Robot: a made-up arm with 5 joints.
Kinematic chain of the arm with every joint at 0, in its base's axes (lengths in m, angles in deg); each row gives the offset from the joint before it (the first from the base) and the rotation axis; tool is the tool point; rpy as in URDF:
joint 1: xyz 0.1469 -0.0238 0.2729 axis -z
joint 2: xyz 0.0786 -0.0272 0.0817 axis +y
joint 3: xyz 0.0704 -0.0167 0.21 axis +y
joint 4: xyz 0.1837 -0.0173 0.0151 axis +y
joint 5: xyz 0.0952 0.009 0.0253 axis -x
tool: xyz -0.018 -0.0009 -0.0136 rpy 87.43 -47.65 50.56
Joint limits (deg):
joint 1: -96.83..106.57
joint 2: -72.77..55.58
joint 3: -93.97..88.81
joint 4: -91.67..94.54
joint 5: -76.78..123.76
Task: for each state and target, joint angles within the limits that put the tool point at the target. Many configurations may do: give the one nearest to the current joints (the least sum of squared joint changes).
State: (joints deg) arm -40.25 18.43 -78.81 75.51 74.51
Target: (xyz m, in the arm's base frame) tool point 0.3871 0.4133 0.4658
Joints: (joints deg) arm -68.75 43.40 -61.00 85.22 72.79
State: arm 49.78 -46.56 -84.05 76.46 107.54
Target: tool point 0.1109 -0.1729 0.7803
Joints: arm 78.43 -22.93 -63.25 92.68 104.14
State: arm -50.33 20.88 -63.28 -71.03 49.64
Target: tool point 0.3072 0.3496 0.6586
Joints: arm -75.68 32.46 -55.75 -63.11 48.27
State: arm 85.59 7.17 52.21 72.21 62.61
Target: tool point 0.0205 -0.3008 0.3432
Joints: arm 102.24 9.24 39.95 66.82 63.80
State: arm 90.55 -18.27 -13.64 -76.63 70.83
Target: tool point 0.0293 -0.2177 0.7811
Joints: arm 104.53 -10.37 -30.02 -50.89 68.78
